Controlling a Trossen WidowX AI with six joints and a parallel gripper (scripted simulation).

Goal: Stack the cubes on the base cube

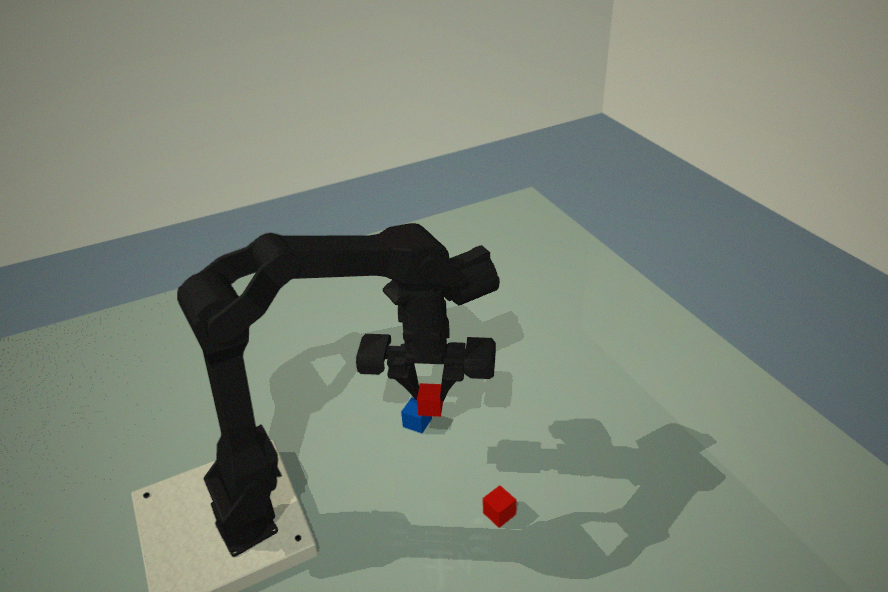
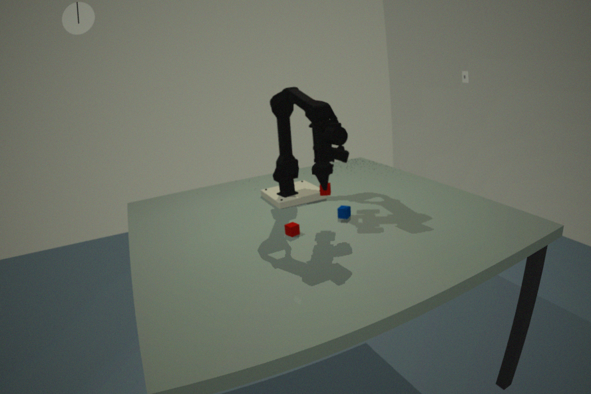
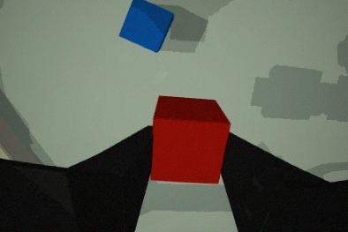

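My gripper tip is 10 cm above the blue base cube, 7 cm to the right of it and 1 cm short of it.
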